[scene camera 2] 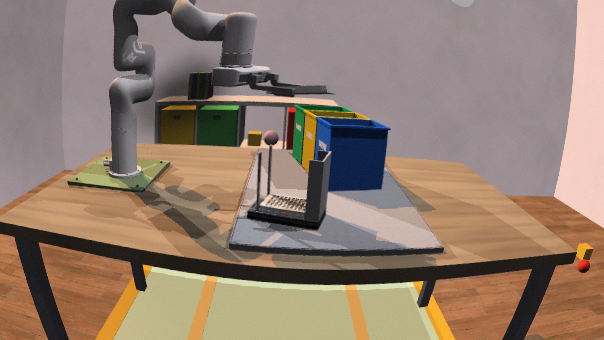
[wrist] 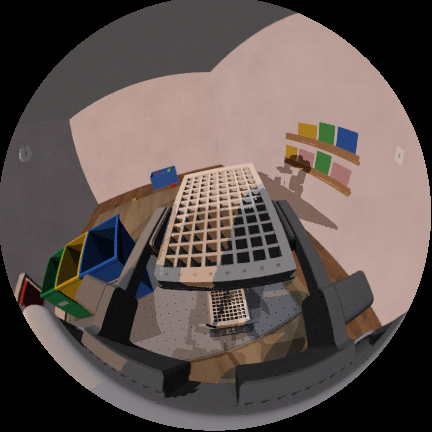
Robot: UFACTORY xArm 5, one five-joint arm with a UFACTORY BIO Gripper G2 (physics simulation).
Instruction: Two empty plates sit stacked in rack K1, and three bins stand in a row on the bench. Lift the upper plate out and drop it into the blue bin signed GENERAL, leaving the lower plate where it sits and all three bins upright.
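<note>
My gripper is shut on the upper plate, a pale grid-topped plate, held nearly level high above the bench. Rack K1 stands below it, with the lower plate sitting inside. The blue bin stands upright behind and right of the rack in the scene view; its sign is partly hidden there. The yellow bin and green bin stand upright in a row beyond it.
A pinkish ball tops a thin rod at the rack. The rack and bins stand on a grey board on the wooden bench. A low shelf unit with coloured boxes stands behind the bench.
</note>
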